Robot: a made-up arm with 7 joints.
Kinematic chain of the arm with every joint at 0, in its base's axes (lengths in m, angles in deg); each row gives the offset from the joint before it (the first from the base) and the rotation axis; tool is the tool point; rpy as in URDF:
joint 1: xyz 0 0 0.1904 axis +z
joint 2: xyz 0 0 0 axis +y
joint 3: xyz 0 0 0.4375 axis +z
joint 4: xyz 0.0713 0 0 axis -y
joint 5: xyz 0.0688 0 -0.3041 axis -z
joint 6: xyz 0 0 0 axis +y
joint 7: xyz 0.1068 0 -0.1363 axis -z
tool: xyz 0 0 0 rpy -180 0 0
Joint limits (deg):
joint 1: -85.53..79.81
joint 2: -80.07..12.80
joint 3: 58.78..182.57
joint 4: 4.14..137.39
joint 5: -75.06..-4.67
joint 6: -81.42..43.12
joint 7: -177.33..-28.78
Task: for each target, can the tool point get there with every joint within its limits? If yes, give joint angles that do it. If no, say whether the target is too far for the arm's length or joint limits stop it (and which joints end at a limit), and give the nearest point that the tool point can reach.
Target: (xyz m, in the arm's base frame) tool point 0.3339 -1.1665 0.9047
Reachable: no: too far | nearest point -0.0020 -0.7383 0.6673 | short by 0.594 m
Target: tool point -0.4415 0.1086 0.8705
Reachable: yes | joints 16.62 4.59 146.12 102.24 -51.66 13.28 -97.55
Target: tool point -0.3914 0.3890 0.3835
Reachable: yes | joints -0.68 -10.57 131.84 58.72 -24.74 32.32 -165.59
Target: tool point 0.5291 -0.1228 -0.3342
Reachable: no: joint limits stop it (at a limit: joint 1, joint 2, joint 5) | nearest point 0.2811 0.1510 -0.0667 | short by 0.456 m
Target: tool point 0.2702 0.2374 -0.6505
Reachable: no: joint limits stop it (at a limit: joint 1, joint 2, joint 5) | nearest point 0.1369 0.3345 -0.2493 | short by 0.434 m
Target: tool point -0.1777 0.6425 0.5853
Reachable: yes | joints -61.71 -36.63 129.29 107.87 -47.56 -54.76 -67.32
